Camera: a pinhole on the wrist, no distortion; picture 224 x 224 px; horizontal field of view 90.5 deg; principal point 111.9 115.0 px. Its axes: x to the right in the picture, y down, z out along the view. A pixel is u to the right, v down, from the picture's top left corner.
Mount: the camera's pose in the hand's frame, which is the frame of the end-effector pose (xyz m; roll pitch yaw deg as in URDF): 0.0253 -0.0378 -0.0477 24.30 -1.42 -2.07
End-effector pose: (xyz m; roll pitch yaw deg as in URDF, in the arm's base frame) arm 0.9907 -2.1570 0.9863 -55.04 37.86 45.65
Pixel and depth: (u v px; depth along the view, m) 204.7 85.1 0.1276
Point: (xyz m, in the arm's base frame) 1.1364 -2.0438 1.0157
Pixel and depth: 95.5 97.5 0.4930
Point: 1.0630 -1.9047 1.3937
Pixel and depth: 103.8 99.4 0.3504
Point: 1.0692 -1.9677 1.2545
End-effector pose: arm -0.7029 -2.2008 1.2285 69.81 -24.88 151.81
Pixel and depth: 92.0 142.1 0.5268
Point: -0.3831 -1.8058 1.2299
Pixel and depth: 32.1 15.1 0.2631
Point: -0.5741 -2.0352 0.8794
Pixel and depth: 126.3 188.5 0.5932
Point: -0.3854 -1.7011 1.5342
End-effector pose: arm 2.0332 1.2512 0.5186 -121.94 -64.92 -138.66
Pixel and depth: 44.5 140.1 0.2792
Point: 2.2100 1.0860 0.3607
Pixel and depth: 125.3 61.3 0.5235
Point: 2.5287 0.9757 0.6772
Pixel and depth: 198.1 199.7 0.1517
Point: 2.0159 1.0774 0.6133
